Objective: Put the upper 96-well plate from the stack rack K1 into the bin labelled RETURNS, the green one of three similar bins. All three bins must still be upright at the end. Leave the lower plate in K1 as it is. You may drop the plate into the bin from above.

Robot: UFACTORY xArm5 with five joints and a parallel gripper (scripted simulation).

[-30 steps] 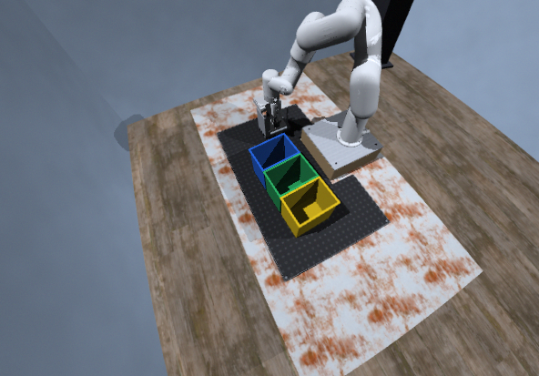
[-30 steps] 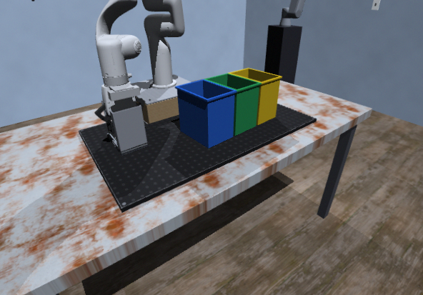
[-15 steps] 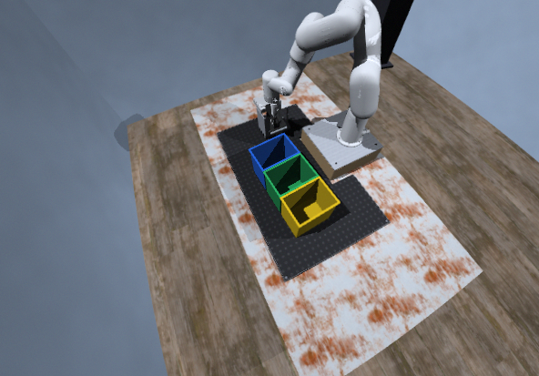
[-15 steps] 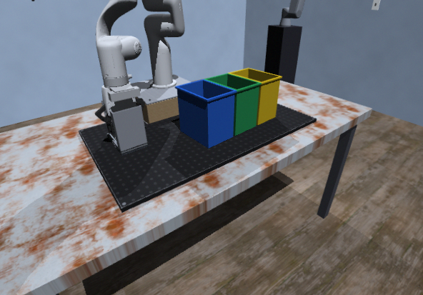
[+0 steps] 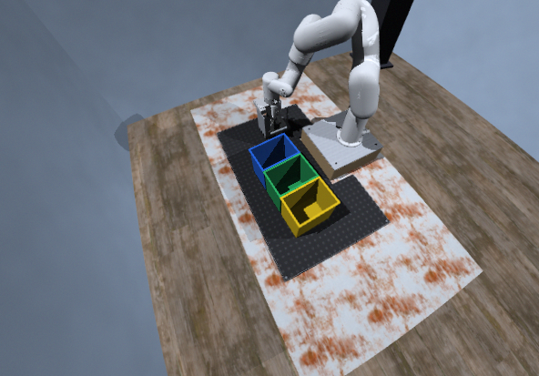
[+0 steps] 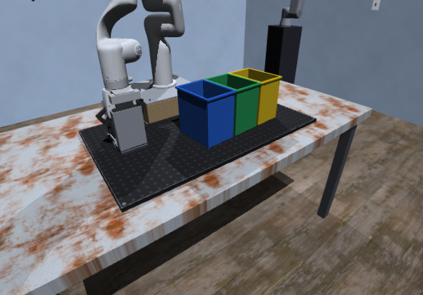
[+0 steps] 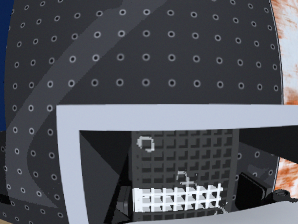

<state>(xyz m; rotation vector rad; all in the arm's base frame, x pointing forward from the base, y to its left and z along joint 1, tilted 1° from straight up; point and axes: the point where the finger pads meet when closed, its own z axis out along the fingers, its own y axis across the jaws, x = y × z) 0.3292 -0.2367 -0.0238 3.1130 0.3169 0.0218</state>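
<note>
My hand is 2 cm above the white 96-well plate. The rest, counted from my hand: blue bin: 28 cm to the left, 7 cm ahead, 3 cm above; then green bin: 41 cm to the left, 3 cm ahead, 3 cm above; then yellow bin: 53 cm to the left, 3 cm above.
</note>
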